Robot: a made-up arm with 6 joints. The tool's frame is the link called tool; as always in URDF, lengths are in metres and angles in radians.
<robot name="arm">
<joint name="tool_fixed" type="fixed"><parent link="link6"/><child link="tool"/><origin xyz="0 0 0"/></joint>
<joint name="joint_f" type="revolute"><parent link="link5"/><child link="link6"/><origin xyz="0 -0.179 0" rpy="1.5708 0 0"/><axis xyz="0 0 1"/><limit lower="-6.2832" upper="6.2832"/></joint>
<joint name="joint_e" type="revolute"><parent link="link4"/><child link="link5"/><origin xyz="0 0 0" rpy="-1.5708 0 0"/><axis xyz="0 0 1"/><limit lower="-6.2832" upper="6.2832"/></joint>
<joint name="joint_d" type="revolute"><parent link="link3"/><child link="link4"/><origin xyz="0 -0.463 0" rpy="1.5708 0 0"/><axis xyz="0 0 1"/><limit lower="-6.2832" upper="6.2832"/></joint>
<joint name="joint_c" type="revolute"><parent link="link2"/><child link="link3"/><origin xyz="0 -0.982 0"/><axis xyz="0 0 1"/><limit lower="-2.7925" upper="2.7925"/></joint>
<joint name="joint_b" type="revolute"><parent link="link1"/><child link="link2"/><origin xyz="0 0.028 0" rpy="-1.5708 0 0"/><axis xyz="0 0 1"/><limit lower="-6.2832" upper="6.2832"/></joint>
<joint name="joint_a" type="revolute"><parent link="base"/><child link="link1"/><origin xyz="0 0 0.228"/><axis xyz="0 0 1"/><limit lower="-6.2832" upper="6.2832"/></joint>
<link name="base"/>
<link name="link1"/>
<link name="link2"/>
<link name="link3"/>
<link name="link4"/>
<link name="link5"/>
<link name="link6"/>
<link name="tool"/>
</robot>
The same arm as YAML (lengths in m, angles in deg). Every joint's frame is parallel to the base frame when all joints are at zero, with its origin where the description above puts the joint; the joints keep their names.
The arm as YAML. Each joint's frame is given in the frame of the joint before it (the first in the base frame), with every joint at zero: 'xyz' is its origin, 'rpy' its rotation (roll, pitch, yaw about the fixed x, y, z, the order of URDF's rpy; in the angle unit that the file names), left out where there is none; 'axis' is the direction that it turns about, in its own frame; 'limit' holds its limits. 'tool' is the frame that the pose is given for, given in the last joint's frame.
units:
  length: m
  angle: deg
joints:
  - name: joint_a
    type: revolute
    origin:
      xyz: [0.0, 0.0, 0.228]
    axis: "+z"
    limit:
      lower: -360.0
      upper: 360.0
  - name: joint_b
    type: revolute
    origin:
      xyz: [0.0, 0.028, 0.0]
    axis: "+y"
    limit:
      lower: -360.0
      upper: 360.0
  - name: joint_c
    type: revolute
    origin:
      xyz: [0.0, 0.0, 0.982]
    axis: "+y"
    limit:
      lower: -160.0
      upper: 160.0
  - name: joint_d
    type: revolute
    origin:
      xyz: [0.0, 0.0, 0.463]
    axis: "+z"
    limit:
      lower: -360.0
      upper: 360.0
  - name: joint_e
    type: revolute
    origin:
      xyz: [0.0, 0.0, 0.0]
    axis: "+y"
    limit:
      lower: -360.0
      upper: 360.0
  - name: joint_f
    type: revolute
    origin:
      xyz: [0.0, 0.0, 0.179]
    axis: "+z"
    limit:
      lower: -360.0
      upper: 360.0
tool:
  origin:
    xyz: [0.0, 0.0, 0.0]

